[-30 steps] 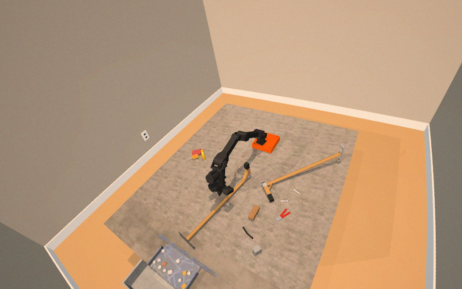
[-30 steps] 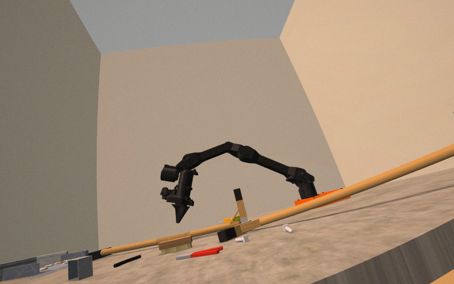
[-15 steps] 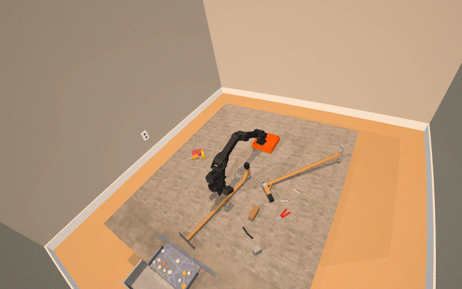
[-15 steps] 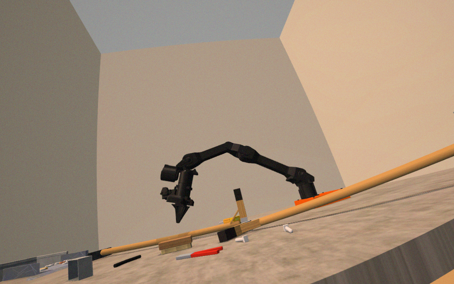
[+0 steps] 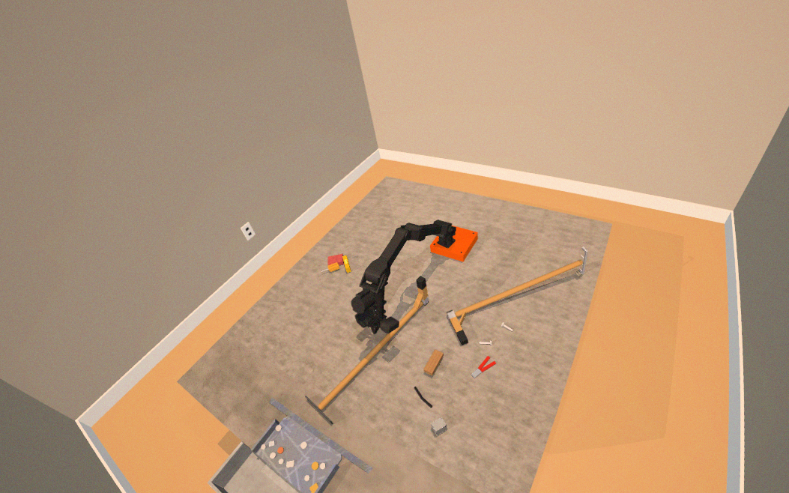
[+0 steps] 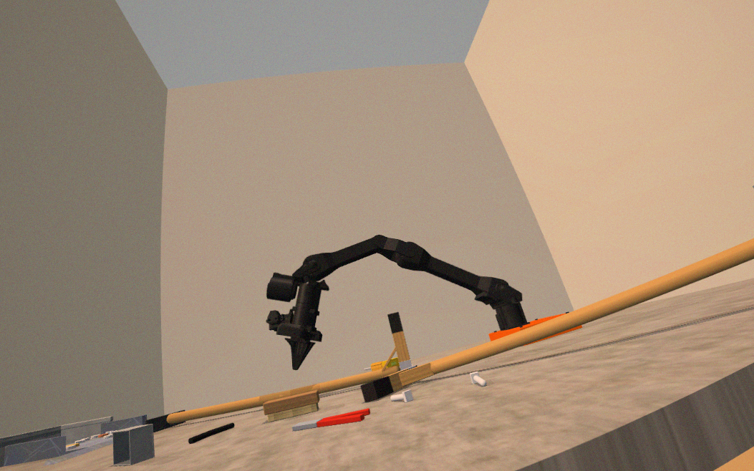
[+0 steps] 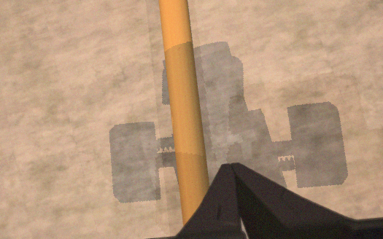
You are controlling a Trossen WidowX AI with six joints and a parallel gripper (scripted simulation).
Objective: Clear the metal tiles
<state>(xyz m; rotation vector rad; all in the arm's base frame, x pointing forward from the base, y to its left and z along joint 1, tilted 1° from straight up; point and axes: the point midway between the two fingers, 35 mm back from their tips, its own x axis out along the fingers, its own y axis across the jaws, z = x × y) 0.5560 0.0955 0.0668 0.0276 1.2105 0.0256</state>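
Right now the long scraper is 20 mm to the left of my gripper tip, 20 mm ahead of it and 10 mm below it. Round my gripper tip: wooden block 230 mm to the left, 60 mm below, 60 mm behind; grey cube 370 mm to the left, 100 mm ahead, 50 mm below; black strip 270 mm to the left, 70 mm below, 60 mm ahead.
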